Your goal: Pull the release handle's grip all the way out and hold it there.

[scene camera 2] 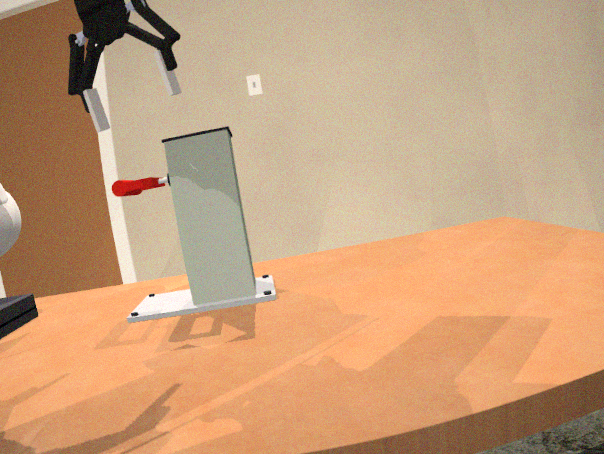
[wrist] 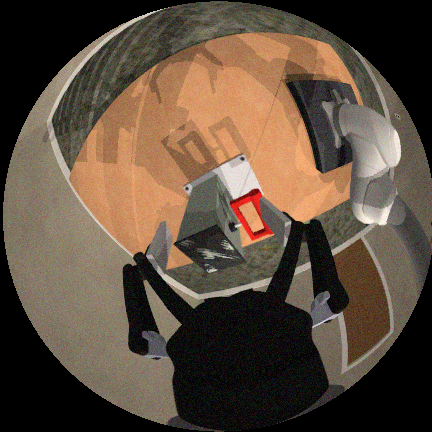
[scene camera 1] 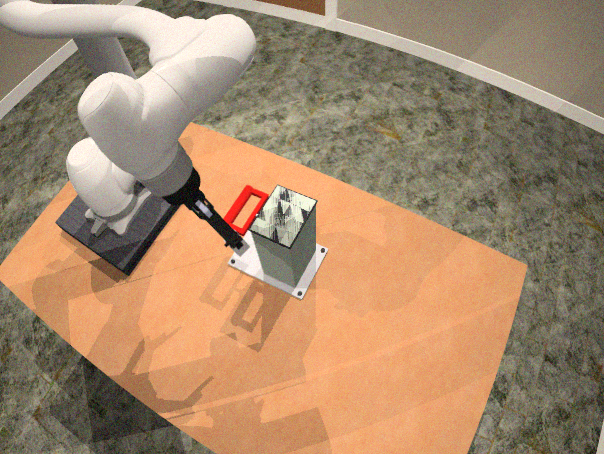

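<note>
The release handle's red grip (scene camera 1: 239,205) (scene camera 2: 132,187) (wrist: 247,197) is a rectangular loop. It sticks out sideways from the upper part of a grey-green post (scene camera 1: 275,257) (scene camera 2: 210,225) (wrist: 202,210). A short light rod (scene camera 2: 163,180) shows between grip and post. The post stands upright on a white base plate (scene camera 1: 310,280) (scene camera 2: 165,306) (wrist: 240,175). My gripper (scene camera 1: 237,246) (scene camera 2: 137,107) (wrist: 213,218) is open and empty, pointing down. In the scene camera 2 view it hangs above the level of the post's top and the grip, apart from both. In the scene camera 1 view its two fingers overlap.
The orange table (scene camera 1: 400,340) (scene camera 2: 450,280) (wrist: 250,85) carries the post's plate, which has black bolts at its corners. The robot's dark base block (scene camera 1: 135,242) (scene camera 2: 17,310) (wrist: 310,125) stands on the grip's side of the post. The white arm (scene camera 1: 140,120) reaches over from there.
</note>
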